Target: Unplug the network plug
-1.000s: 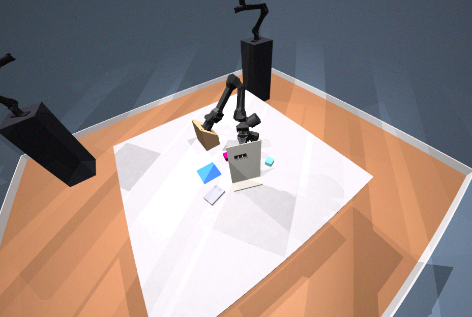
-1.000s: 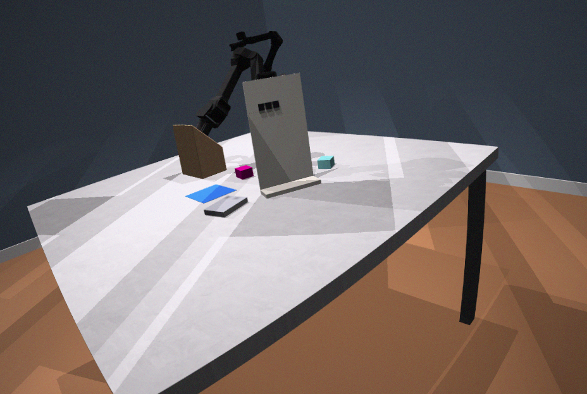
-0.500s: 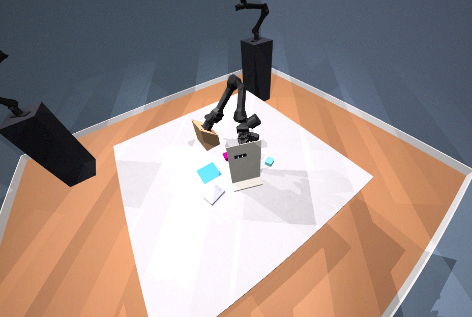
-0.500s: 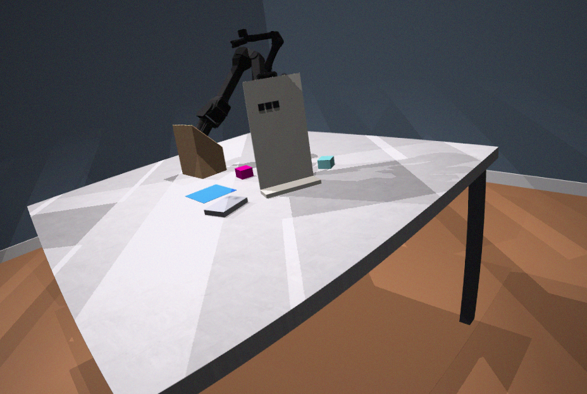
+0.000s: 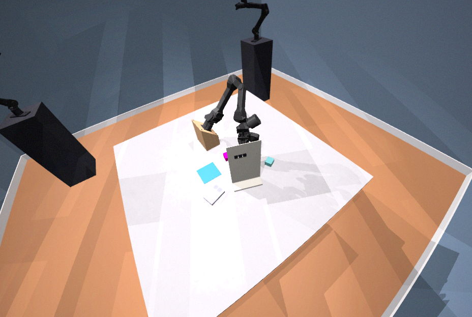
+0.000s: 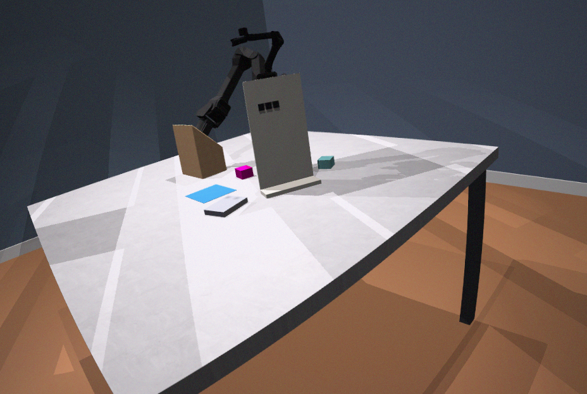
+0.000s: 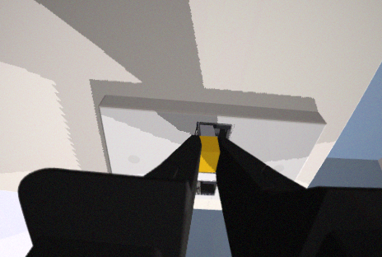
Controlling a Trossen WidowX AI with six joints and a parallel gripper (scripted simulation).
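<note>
Right now the upright grey panel is 9 cm below my gripper tip, 2 cm to the right of it and 2 cm ahead of it. Also, from my gripper tip: magenta cube (23 cm below, 20 cm behind); teal cube (23 cm below, 19 cm to the left).
</note>
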